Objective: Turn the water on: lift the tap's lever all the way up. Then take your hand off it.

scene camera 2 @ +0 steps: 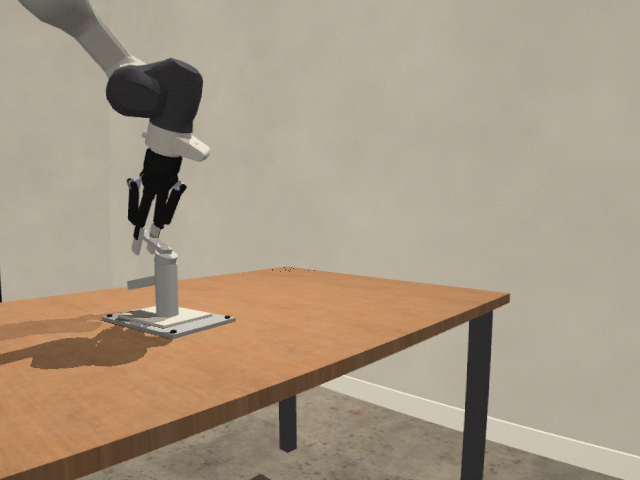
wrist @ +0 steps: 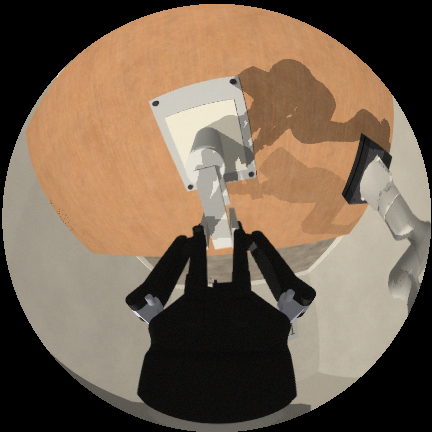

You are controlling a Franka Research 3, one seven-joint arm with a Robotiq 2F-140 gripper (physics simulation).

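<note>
The grey tap [scene camera 2: 166, 291] [wrist: 205, 140] stands upright on its base plate [scene camera 2: 219, 319] [wrist: 197, 95]. Its flat lever [scene camera 2: 159, 244] [wrist: 211, 196] slopes up from the tap's head towards the gripper, with its free end higher than the end at the head. The spout [scene camera 2: 139, 283] sticks out to the left, lower on the body, in the scene view. My gripper [scene camera 2: 145, 241] [wrist: 219, 216] is shut on the lever near its free end, with one finger pad on each side. The pads partly hide the lever's sides.
The tap's plate lies on the wooden table [scene camera 2: 361, 320] [wrist: 100, 150], whose right-hand corner and edges show in the scene view. The robot's dark mount [wrist: 356, 172] and pale lower arm [wrist: 400, 215] stand at the right in the wrist view. A wall [scene camera 2: 413, 129] rises behind the table.
</note>
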